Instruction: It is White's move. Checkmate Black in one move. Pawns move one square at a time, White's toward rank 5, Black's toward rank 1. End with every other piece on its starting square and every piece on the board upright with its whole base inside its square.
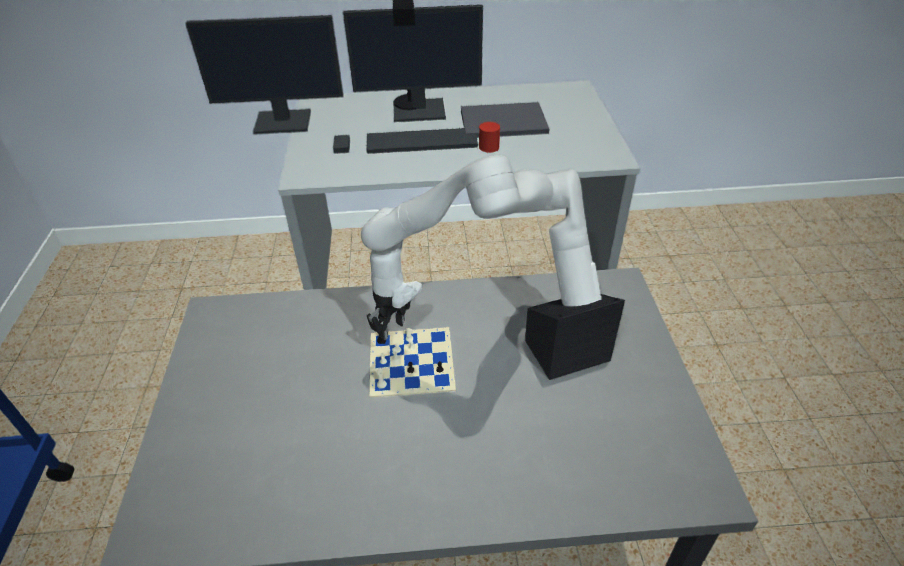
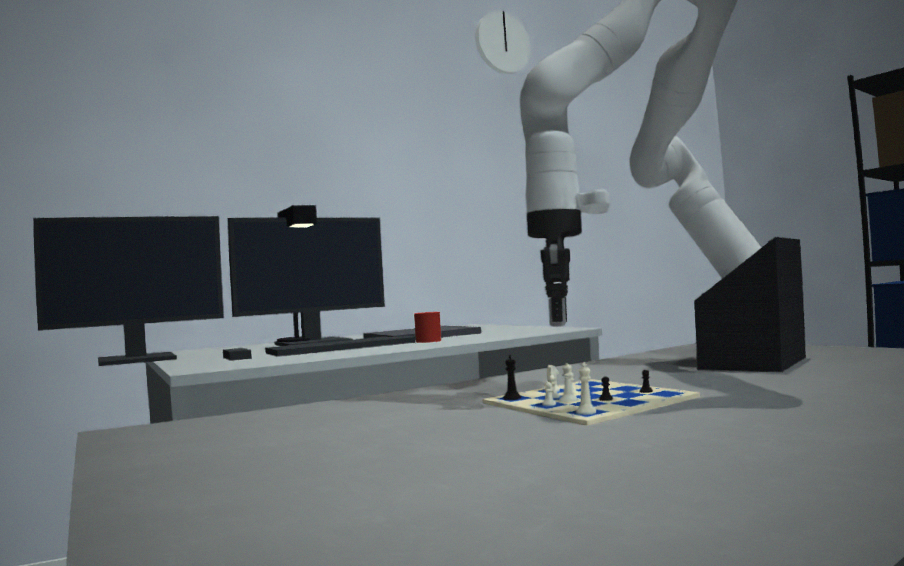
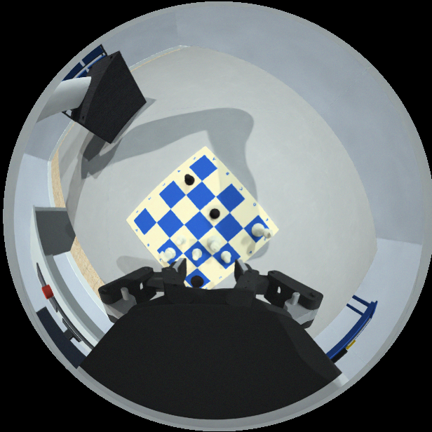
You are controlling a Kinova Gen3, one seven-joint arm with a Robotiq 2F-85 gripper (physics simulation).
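Places are measured from the arm's base along level axes (x up, y left, z back), in millimetres.
Where they show: gripper, fingertip midpoint: [image 1: 392, 331] [image 2: 558, 324]; arm's base, link origin: [image 1: 580, 301] [image 2: 748, 272].
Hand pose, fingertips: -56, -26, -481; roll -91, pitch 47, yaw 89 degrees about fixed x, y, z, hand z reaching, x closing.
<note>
Things, the pixels of their centre, and the offset from my fingertips, as dx, dy, dz.
- chessboard, body centre: [image 2: 589, 398] [image 1: 411, 360] -108, +12, +42
- tall black king, body centre: [image 2: 511, 376] -74, -70, -32
- tall white piece, body centre: [image 2: 585, 387] [image 1: 380, 376] -74, +83, -42
- small white pawn, body centre: [image 2: 548, 393] [image 1: 382, 357] -90, +7, -33
The chessboard [image 1: 426, 382] [image 2: 629, 402] [image 3: 203, 167] lies on the table. A tall black king [image 2: 511, 380] [image 3: 197, 281] stands on its back-left corner square. A tall white piece [image 1: 381, 382] [image 2: 585, 393] [image 3: 258, 229] stands on the front-left corner square. A small white pawn [image 1: 382, 360] [image 2: 548, 394] [image 3: 226, 257] is between these corners. Other white pieces [image 3: 213, 244] [image 3: 197, 254] [image 3: 170, 254] [image 3: 181, 241] stand close together. Two black pawns [image 1: 410, 367] [image 1: 439, 366] [image 3: 214, 213] [image 3: 189, 179] stand farther right. My gripper [image 1: 388, 324] [image 2: 557, 321] [image 3: 210, 266] is partly open and empty, above the pieces.
The black robot base [image 1: 573, 336] [image 2: 750, 313] [image 3: 112, 100] stands on the table to the right of the board. Behind the table is a desk [image 1: 400, 166] with monitors [image 1: 266, 60] [image 1: 416, 50] and a red cup [image 1: 489, 137] [image 2: 427, 327]. A blue cart [image 1: 20, 460] is at the left.
</note>
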